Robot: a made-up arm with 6 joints.
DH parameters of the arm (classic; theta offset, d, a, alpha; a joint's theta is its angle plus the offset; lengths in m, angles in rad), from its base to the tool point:
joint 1: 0 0.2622 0 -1.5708
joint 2: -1.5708 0 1.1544 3.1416
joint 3: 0 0 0 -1.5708
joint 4: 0 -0.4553 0 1.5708
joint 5: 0 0.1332 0 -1.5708
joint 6: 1.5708 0 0 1.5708
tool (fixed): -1.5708 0 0 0
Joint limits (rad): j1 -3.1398..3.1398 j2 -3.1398..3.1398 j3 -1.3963..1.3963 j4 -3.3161..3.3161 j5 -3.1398..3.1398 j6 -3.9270..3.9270
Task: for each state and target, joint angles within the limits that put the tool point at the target. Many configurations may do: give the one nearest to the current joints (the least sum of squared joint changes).
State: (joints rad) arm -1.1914 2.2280 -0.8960 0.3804 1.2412 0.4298
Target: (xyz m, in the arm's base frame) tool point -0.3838 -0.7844 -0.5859
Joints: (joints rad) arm -1.8913 1.9580 -0.2098 0.4959 1.2412 0.4298
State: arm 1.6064 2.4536 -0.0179 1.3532 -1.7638 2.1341
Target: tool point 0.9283 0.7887 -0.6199
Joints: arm 0.7339 1.9549 0.4263 1.2968 -1.7638 2.1341
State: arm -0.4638 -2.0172 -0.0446 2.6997 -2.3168 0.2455
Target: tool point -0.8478 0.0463 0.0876
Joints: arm 0.0989 -2.1257 -0.9373 2.9146 -2.3168 0.2455
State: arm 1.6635 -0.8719 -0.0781 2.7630 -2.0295 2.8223
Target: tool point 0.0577 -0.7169 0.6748
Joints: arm 1.8360 -1.3605 -1.0095 3.0208 -2.0295 2.8223
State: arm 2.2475 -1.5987 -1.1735 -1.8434 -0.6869 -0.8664
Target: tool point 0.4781 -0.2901 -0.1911
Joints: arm 2.6499 -2.4577 -0.9787 -1.7980 -0.6869 -0.8664
